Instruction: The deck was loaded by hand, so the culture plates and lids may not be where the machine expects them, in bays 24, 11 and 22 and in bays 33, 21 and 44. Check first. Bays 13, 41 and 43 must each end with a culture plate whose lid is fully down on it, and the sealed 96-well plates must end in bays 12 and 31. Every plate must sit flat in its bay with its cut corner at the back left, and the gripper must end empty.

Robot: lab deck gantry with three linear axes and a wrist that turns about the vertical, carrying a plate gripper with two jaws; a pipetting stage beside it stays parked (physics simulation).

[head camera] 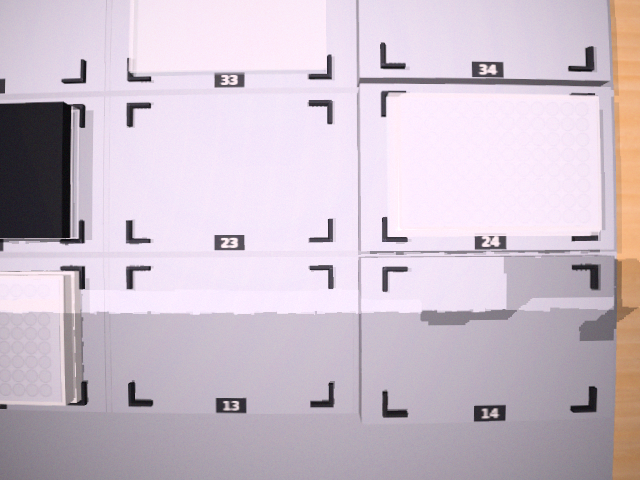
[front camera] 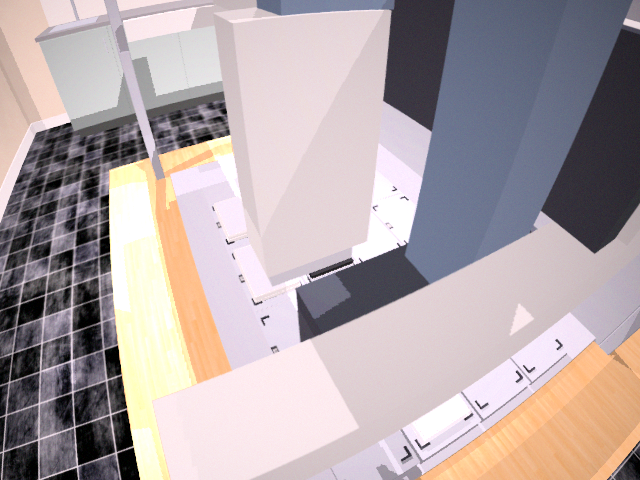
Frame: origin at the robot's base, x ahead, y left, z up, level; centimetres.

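Seen in the pictures: robot's base at its link origin: (front camera: 213,207).
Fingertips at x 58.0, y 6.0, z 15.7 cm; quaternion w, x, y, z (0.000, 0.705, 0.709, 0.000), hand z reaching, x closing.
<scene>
Pixels of each thing's top centre, then the offset from my fingertips to it. "spot": a spot on its surface instead.
- pale plate at its top centre: (head camera: 501,161) (front camera: 422,389) dx -2.4, dy +9.0, dz -12.8 cm
- plain whitish slab at its top centre: (head camera: 227,4) dx -18.8, dy +19.7, dz -14.9 cm
- black-topped piece at a spot on its surface: (head camera: 32,170) spot: dx -30.8, dy +9.0, dz -14.0 cm
- plate with round wells, surface spot: (head camera: 28,338) spot: dx -31.3, dy -1.6, dz -14.2 cm
- Bay 13 at a spot on its surface: (head camera: 230,346) spot: dx -18.8, dy -2.4, dz -15.7 cm
A pale plate (front camera: 442,417) (head camera: 491,164) with faint round wells lies in bay 24; its cut corner cannot be made out. A plain whitish slab (head camera: 230,36) lies in bay 33, partly in view. At the left edge of the head view, a black-topped piece (head camera: 32,170) is in bay 22, and a plate with round wells (head camera: 28,338) is in bay 12. Bay 13 (head camera: 230,346) holds no plate. In the front view my gripper's dark body hangs over the deck behind the beam; its jaws are hidden and do not show in the head view.
A pale beam (front camera: 361,382), a blue column (front camera: 480,129) and a large pale box (front camera: 310,134) block much of the front view. Two pale plates (front camera: 231,219) (front camera: 258,273) lie at the deck's left side. Bays 23 (head camera: 230,170), 14 (head camera: 488,356) and 34 (head camera: 488,31) show corner brackets.
</scene>
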